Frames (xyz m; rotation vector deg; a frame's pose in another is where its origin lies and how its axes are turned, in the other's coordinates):
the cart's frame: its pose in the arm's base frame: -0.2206 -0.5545 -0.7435 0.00 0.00 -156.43
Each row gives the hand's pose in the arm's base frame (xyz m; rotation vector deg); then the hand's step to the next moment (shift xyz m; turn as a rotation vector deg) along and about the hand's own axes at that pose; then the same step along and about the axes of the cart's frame.
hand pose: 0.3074 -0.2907 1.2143 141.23 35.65 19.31
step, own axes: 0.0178 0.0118 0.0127 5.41 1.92 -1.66
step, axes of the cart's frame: -0.0199 0.0148 -0.0016 -5.17 -0.01 3.00
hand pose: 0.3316 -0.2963 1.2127 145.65 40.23 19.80
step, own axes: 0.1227 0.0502 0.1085 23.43 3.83 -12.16
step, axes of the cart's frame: -0.1434 0.0769 -0.0535 -21.16 -6.34 14.95
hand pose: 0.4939 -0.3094 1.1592 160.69 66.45 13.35
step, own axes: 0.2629 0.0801 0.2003 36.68 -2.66 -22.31
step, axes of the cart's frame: -0.3012 -0.0031 -0.1579 -29.58 -18.25 25.35
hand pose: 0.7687 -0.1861 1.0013 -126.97 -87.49 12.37
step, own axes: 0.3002 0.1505 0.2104 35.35 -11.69 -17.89
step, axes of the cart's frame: -0.2654 -0.1973 -0.2183 -21.64 -24.56 25.19
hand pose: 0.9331 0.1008 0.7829 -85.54 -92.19 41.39
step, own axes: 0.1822 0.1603 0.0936 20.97 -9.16 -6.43
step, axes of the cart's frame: -0.0925 -0.1908 -0.1506 -8.57 -16.61 14.68
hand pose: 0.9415 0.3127 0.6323 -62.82 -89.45 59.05
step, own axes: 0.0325 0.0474 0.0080 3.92 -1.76 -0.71
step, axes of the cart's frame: -0.0125 -0.0404 -0.0397 -1.13 -3.24 2.69
